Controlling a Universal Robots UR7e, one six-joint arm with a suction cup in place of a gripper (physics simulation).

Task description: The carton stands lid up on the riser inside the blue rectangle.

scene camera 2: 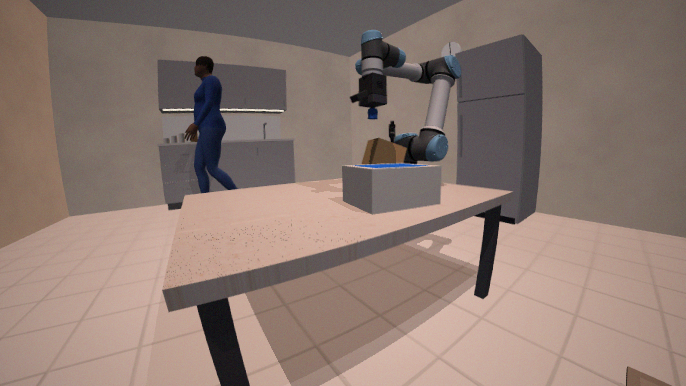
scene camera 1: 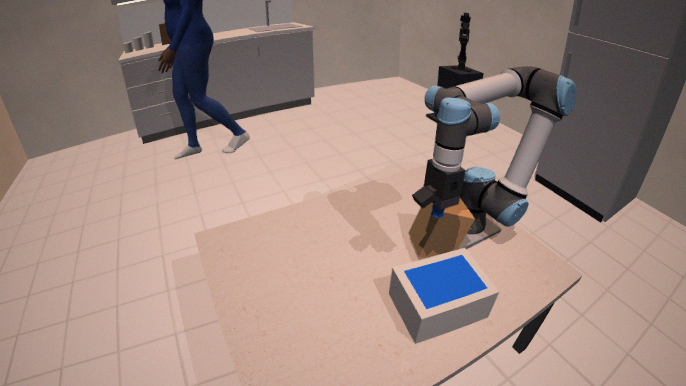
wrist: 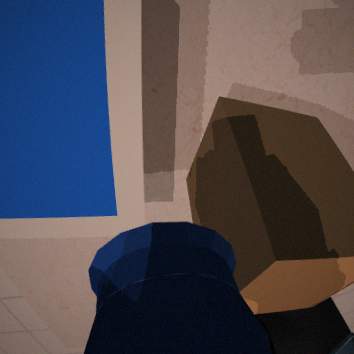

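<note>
The brown carton is tilted, low between the riser and the arm's base. Whether it rests on the table or leans on the base cannot be told, nor which face is its lid. My blue suction cup points down above it; scene camera 2 shows a clear gap between cup and carton. The cup holds nothing. The grey riser stands on the table with the bare blue rectangle on top.
The table bears the riser and the arm's base plate. A person in blue is by the kitchen counter. A tall fridge and a black pedestal stand beyond the arm.
</note>
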